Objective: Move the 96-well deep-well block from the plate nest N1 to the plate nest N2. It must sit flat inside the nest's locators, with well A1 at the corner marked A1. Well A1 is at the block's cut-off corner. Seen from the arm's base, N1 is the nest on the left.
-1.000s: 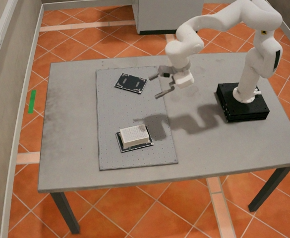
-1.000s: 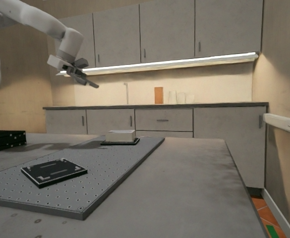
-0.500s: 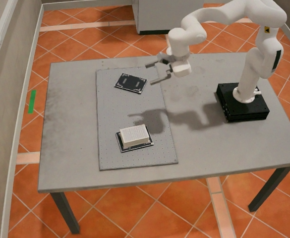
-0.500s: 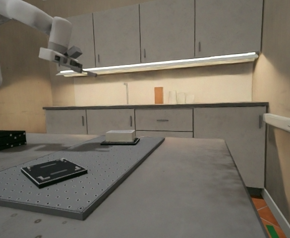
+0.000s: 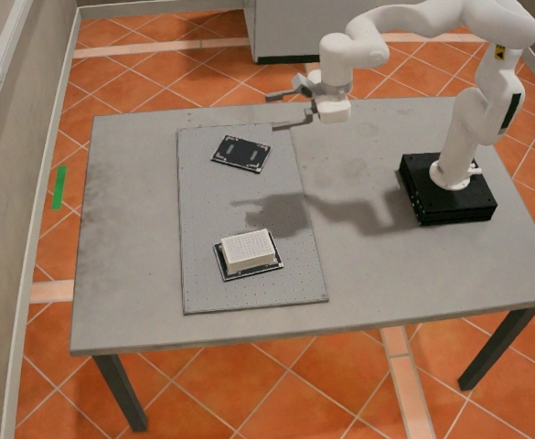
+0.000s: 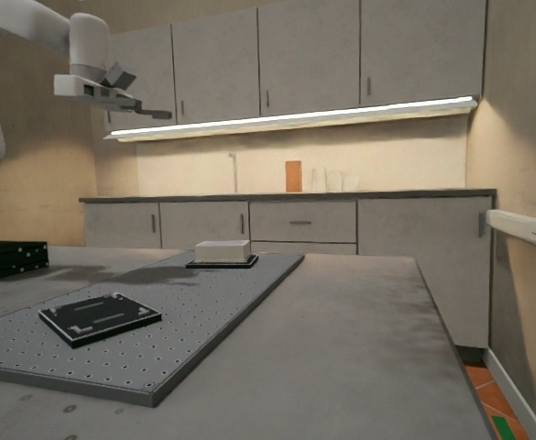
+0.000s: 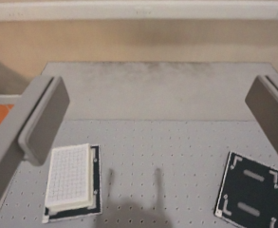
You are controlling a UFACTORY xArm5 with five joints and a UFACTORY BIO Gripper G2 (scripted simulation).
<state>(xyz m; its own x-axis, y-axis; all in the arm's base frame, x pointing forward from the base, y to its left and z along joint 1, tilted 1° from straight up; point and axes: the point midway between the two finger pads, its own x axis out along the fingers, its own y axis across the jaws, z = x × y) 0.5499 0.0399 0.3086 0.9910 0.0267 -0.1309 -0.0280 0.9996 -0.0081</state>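
Right now my hand is 80 mm short of the white 96-well deep-well block, 170 mm to the right of it and 330 mm above it. Also, from my hand: black plate nest N1: 80 mm ahead, 170 mm to the left, 360 mm below; then black plate nest N2: 70 mm ahead, 230 mm to the right, 360 mm below.
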